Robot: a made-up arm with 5 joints.
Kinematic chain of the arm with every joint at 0, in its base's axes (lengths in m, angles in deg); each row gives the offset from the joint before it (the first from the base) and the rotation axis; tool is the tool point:
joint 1: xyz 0 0 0.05 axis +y
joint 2: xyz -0.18 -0.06 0 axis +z
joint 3: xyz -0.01 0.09 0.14 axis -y
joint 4: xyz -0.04 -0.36 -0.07 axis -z
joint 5: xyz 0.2 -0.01 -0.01 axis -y
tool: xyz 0 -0.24 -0.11
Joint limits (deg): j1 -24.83..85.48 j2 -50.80..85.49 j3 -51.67..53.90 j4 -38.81..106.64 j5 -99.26..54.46
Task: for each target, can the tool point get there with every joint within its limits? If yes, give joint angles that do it. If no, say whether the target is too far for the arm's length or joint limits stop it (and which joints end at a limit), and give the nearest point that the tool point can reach.
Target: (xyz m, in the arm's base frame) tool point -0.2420 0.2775 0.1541
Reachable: no: joint limits stop it (at a limit: joint 1, joint 2, joint 4, joint 5) | nearest point -0.1204 0.1614 -0.0816 | short by 0.290 m
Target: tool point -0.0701 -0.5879 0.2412
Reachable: yes | joints 73.48 12.65 13.26 47.82 -69.02
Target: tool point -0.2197 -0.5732 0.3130
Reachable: yes | joints 39.11 -25.24 40.09 8.13 -72.39
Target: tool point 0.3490 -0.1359 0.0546
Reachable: yes | joints 17.01 47.02 32.15 -22.03 0.12
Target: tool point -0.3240 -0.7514 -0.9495
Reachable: no: too far | nearest point -0.3504 -0.4619 -0.3602 | short by 0.657 m
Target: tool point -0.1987 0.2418 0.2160
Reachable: no: joint limits stop it (at a limit: joint 1, joint 2, joint 4, joint 5) | nearest point 0.0144 0.2625 0.3276 | short by 0.241 m
